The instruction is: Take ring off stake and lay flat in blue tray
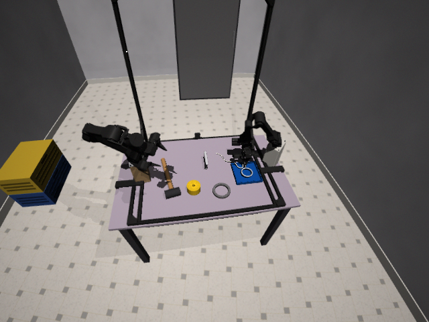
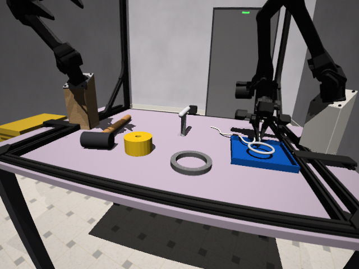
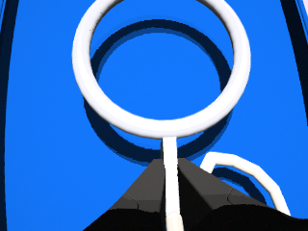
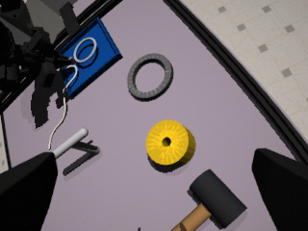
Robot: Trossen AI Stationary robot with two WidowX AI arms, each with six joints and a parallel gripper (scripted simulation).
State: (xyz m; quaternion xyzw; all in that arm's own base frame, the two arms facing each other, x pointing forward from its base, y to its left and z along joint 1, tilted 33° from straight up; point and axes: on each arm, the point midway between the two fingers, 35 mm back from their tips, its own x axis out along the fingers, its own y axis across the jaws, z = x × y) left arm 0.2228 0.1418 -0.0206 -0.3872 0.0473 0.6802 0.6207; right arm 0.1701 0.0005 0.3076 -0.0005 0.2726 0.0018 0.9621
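Right now my left hand is 6 cm short of the blue tray and 5 cm above it. Round my left hand: yellow cylinder (14 cm ahead, 40 cm to the right, 4 cm below).
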